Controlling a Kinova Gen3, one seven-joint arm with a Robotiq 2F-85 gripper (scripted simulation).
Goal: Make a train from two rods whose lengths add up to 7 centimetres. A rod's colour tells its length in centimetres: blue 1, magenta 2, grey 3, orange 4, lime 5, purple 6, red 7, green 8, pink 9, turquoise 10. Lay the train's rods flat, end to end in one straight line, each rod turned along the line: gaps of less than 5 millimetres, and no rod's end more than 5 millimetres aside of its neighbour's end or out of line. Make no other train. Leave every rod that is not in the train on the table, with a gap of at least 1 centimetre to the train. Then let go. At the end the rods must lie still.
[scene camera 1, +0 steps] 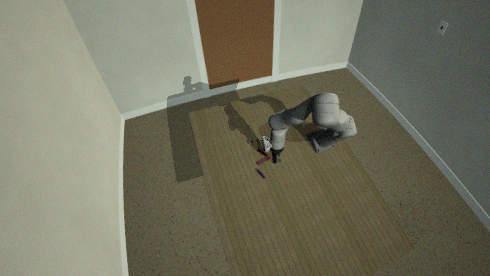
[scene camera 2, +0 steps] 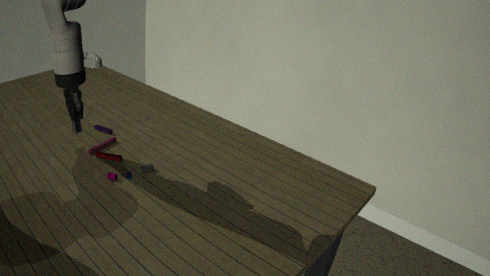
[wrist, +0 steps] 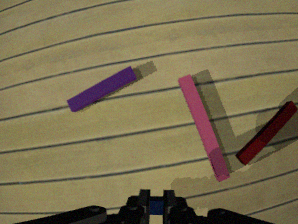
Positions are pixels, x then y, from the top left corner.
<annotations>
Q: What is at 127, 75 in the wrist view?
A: A purple rod.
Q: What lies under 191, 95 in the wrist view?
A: A pink rod.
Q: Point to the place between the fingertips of my gripper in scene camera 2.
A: At 77, 131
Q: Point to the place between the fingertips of my gripper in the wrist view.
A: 156, 203
</annotations>
